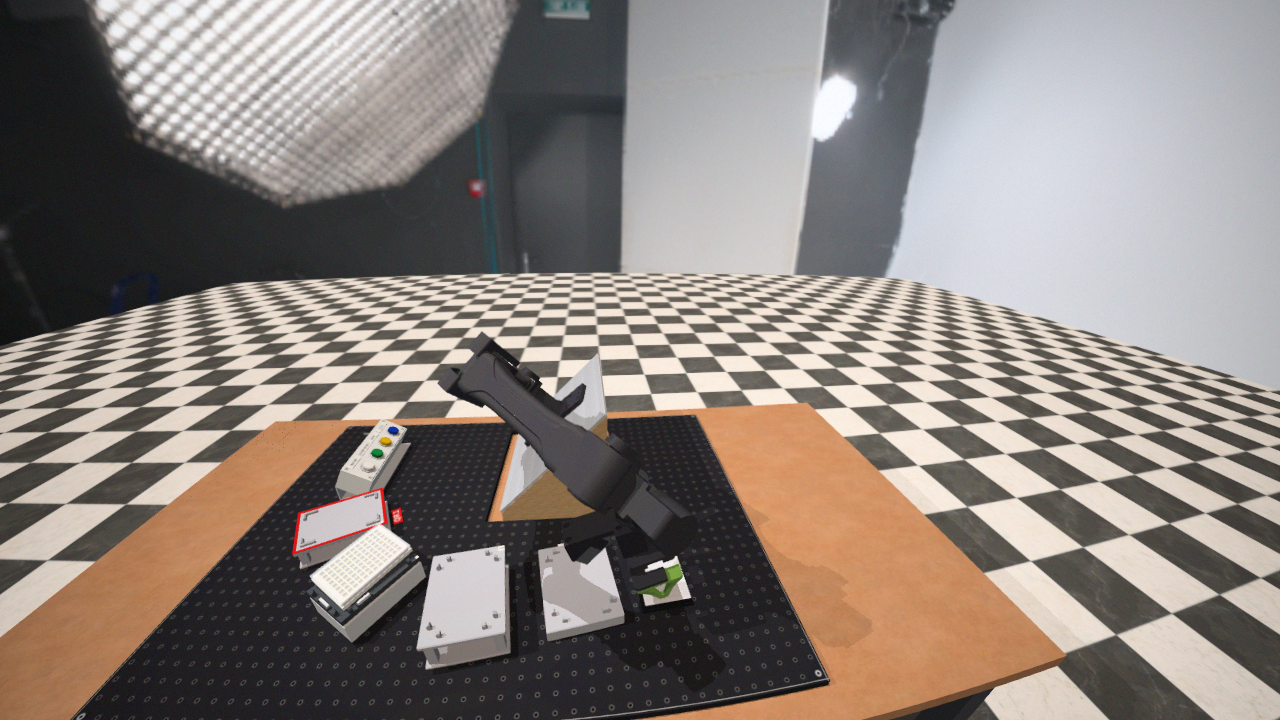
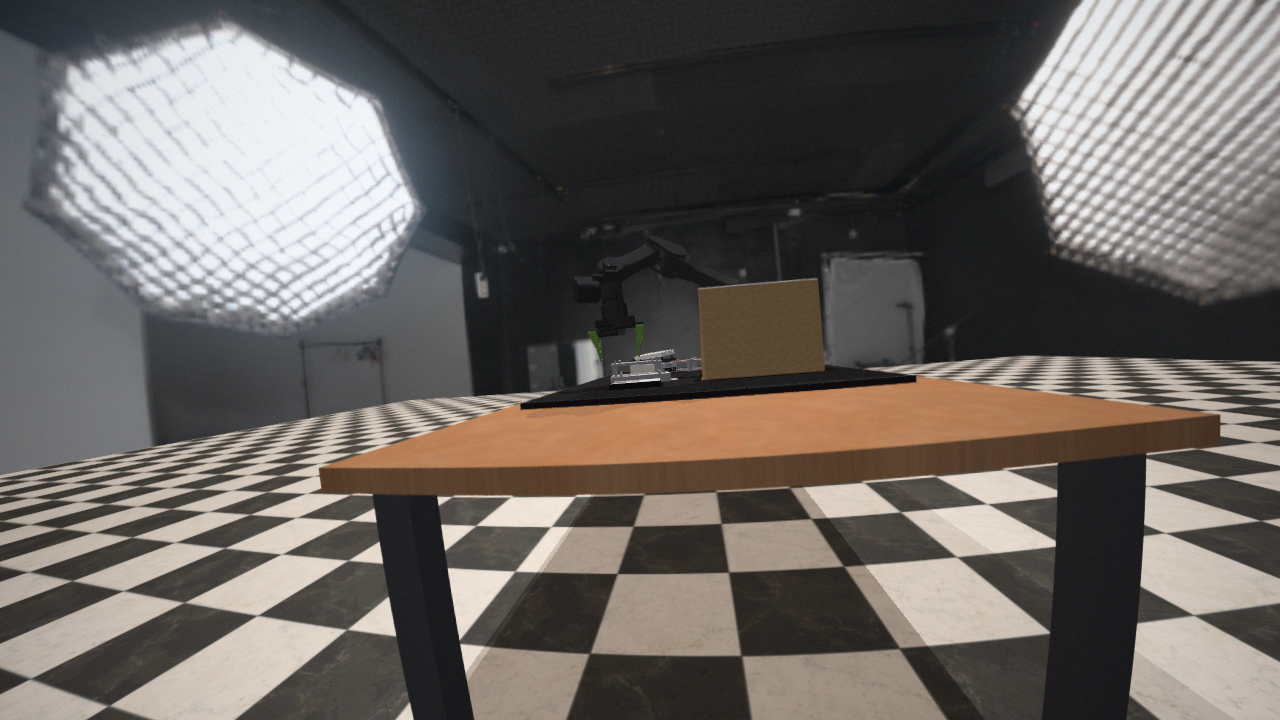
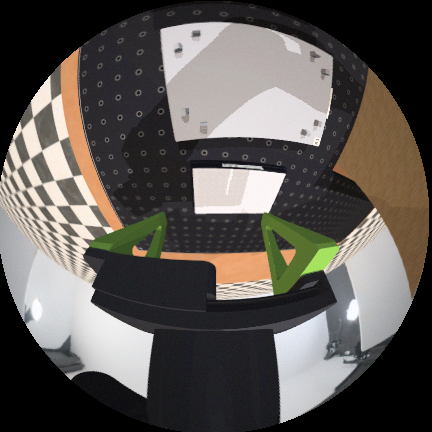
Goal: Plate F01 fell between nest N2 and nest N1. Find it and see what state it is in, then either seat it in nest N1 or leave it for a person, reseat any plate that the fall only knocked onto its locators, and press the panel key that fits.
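Frame: origin at the arm's base, x up, y back, z right, level; centimetres.
Where they show: gripper, fingertip midpoint: (image 1: pixel 655 569) (image 2: pixel 620 359) (image 3: pixel 213 217); arm's base at its link origin: (image 2: pixel 761 324).
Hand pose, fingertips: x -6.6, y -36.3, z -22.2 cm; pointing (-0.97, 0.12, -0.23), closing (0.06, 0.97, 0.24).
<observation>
Each offset is from my fingertips to the centre of the thing. "spot": to the spot under its first point. Level surfaces: height alone.
My gripper (image 1: pixel 660 583) (image 2: pixel 619 354) (image 3: pixel 213 217) is open and empty, its green fingers pointing down above a small low white square piece @(dy +4.1, dx -6.5, dz -1.2 cm) (image 1: pixel 677 591) (image 3: pixel 235 192). Beside that piece is nest N2 @(dy +1.4, dx -5.5, dz +12.9 cm) (image 1: pixel 572 595) (image 3: pixel 245 75), a low white block with corner pins and no plate on it. A taller empty white nest @(dy -4.1, dx -3.9, dz +29.6 cm) (image 1: pixel 465 595) stands beside N2. A white well plate @(dy -1.9, dx +0.4, dz +47.9 cm) (image 1: pixel 365 565) sits askew over a dark layer on a further nest @(spot: dy -5.9, dx -4.4, dz +43.7 cm) (image 1: pixel 380 604); its exact seating is unclear. The key panel @(dy +30.7, dx -3.0, dz +67.1 cm) (image 1: pixel 359 461) has blue, yellow, green and white keys. I cannot identify F01 or N1 from labels.
A red-bordered grey platform @(dy +10.2, dx -4.9, dz +61.5 cm) (image 1: pixel 344 519) with a red tag @(spot: dy +15.6, dx -7.0, dz +53.4 cm) (image 1: pixel 397 516) stands between the key panel and the well plate. A tall wood-backed wedge with a sloping grey face (image 1: pixel 526 470) stands behind the nests, beside the arm. The black perforated mat @(dx -7.2 cm) (image 1: pixel 268 649) lies on the wooden table @(dx -8.4 cm) (image 1: pixel 930 617).
</observation>
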